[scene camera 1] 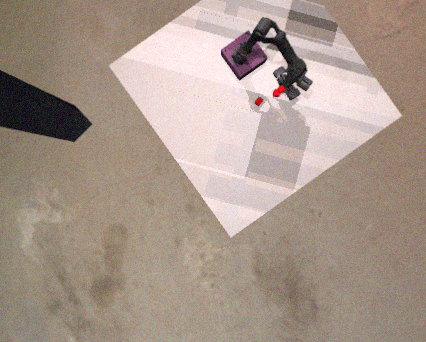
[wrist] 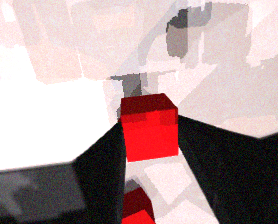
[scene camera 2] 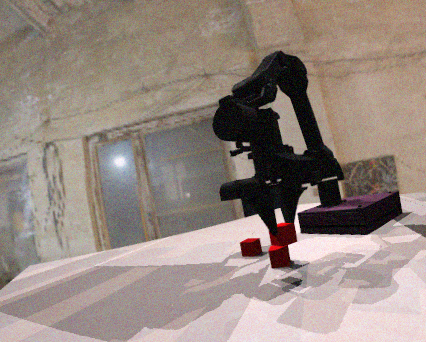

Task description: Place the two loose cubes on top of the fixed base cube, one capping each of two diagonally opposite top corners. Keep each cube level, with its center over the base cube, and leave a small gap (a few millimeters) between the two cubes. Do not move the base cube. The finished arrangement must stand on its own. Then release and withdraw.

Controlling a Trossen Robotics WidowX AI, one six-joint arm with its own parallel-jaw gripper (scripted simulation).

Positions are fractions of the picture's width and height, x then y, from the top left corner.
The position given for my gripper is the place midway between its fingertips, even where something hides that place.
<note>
I see my gripper (scene camera 2: 0.67, 0.68).
My gripper shows as well in the wrist view (wrist: 0.53, 0.56).
</note>
